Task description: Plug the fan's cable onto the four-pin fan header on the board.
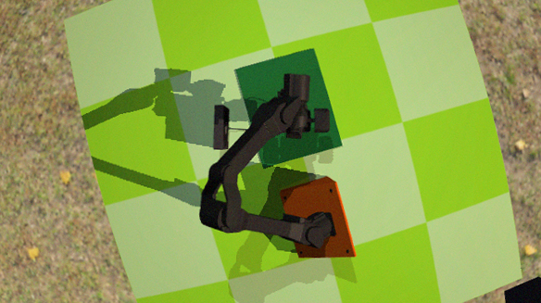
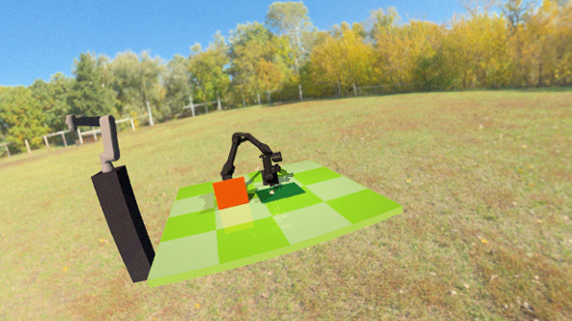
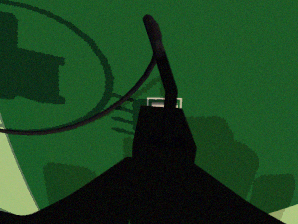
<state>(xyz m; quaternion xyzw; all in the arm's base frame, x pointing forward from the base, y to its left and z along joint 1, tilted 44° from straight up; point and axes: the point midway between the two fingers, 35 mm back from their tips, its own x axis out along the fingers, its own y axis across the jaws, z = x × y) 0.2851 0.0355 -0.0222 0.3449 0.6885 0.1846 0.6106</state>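
My gripper tip is 70 mm above the light-coloured header. From my gripper tip the other things lie so: black fan 180 mm to the left, 30 mm ahead, 10 mm below; then black fan plug 10 mm ahead, 10 mm above; then board 80 mm below, 50 mm ahead, 10 mm to the right.
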